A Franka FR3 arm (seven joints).
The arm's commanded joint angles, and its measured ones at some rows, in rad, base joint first. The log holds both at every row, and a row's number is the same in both.
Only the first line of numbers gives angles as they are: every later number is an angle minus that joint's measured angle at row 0.
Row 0, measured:
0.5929, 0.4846, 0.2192, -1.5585, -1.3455, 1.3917, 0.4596
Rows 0 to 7, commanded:
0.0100, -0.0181, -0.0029, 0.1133, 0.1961, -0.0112, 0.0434
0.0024, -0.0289, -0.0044, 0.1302, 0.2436, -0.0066, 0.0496
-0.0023, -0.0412, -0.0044, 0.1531, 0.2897, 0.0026, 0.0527
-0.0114, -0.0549, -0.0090, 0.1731, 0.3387, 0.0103, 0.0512
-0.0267, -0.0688, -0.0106, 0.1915, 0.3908, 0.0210, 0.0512
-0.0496, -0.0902, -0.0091, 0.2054, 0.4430, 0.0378, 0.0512
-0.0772, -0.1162, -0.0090, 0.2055, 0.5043, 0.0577, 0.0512
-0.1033, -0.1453, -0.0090, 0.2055, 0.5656, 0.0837, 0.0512
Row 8, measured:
-0.0206, -0.0730, -0.0184, 0.1968, 0.4055, 0.0125, 0.0341
